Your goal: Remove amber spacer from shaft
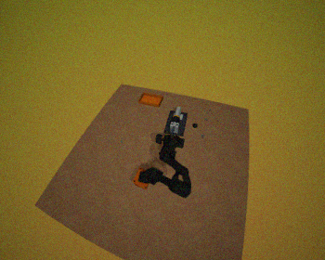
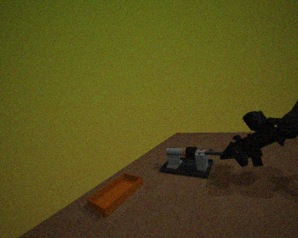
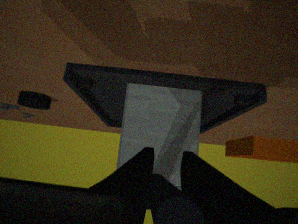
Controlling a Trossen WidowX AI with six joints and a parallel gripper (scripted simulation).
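My gripper tip is 15 cm short of the amber spacer, 1 cm to the left of it and 2 cm below it. The rest, counted from my gripper tip: orange tray (38 cm ahead, 26 cm to the left, 5 cm below); dark disc (16 cm ahead, 16 cm to the right, 6 cm below).
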